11 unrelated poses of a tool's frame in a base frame.
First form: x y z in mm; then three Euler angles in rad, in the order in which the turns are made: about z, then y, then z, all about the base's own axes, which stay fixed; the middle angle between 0 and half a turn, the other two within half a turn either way.
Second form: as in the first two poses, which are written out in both.
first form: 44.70 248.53 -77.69 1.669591 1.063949 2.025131
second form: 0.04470 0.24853 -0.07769 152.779 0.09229 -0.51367 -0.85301
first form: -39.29 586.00 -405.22 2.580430 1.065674 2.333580
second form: -0.03929 0.58600 -0.40522 96.284 -0.08397 -0.67684 -0.73132
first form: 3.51 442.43 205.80 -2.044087 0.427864 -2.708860
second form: 0.00351 0.44243 0.20580 90.364 -0.09766 -0.28291 0.95416
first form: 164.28 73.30 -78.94 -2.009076 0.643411 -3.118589
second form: 0.16428 0.07330 -0.07894 74.744 -0.27438 -0.44279 0.85361
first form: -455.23 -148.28 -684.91 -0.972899 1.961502 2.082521
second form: -0.45523 -0.14828 -0.68491 123.550 -0.94217 0.04062 0.33266
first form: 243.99 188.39 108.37 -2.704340 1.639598 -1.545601
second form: 0.24399 0.18839 0.10837 137.911 0.42883 -0.65543 0.62171
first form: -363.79 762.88 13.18 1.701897 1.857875 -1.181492
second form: -0.36379 0.76288 0.01318 109.305 0.97384 0.12643 0.18884
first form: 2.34 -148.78 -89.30 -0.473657 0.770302 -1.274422
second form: 0.00234 -0.14878 -0.08930 107.014 0.18215 0.43037 -0.88408
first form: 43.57 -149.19 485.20 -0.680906 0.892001 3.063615
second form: 0.04357 -0.14919 0.48520 140.956 -0.43703 -0.13589 0.88912
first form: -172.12 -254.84 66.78 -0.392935 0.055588 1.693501
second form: -0.17212 -0.25484 0.06678 74.575 -0.03964 0.02309 0.99895
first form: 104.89 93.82 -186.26 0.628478 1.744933 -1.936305
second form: 0.10489 0.09382 -0.18626 118.631 0.85383 0.25331 -0.45477
